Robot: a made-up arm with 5 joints.
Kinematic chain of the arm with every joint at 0, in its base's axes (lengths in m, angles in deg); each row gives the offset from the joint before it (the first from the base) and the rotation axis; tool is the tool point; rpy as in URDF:
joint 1: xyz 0.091 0 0.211 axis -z
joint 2: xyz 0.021 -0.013 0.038 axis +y
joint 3: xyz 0.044 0 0.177 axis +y
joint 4: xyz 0.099 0 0.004 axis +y
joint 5: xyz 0.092 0.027 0 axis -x
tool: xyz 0 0 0 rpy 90 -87.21 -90
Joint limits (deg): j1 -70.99..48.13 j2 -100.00..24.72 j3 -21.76..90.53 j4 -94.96..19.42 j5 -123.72..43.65
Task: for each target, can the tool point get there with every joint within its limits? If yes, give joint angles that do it. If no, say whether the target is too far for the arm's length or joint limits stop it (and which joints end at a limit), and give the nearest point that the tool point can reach.
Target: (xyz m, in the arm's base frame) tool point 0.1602 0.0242 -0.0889
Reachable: no: joint limits stop it (at a limit: joint 2) | nearest point 0.1961 0.0367 0.2019 | short by 0.293 m
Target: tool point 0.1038 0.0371 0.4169
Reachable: yes | joints -49.98 -74.29 56.47 -10.38 -107.46
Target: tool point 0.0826 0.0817 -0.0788
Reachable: no: joint limits stop it (at a limit: joint 1, joint 2) | nearest point 0.1138 0.1091 0.2019 | short by 0.284 m
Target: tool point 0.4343 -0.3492 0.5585
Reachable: no: too far | nearest point 0.3092 -0.2219 0.4409 | short by 0.214 m
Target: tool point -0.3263 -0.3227 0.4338
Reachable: no: too far | nearest point -0.1504 -0.1867 0.3693 | short by 0.232 m
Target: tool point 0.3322 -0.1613 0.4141
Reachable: yes | joints 36.54 12.91 0.87 -27.71 -27.90
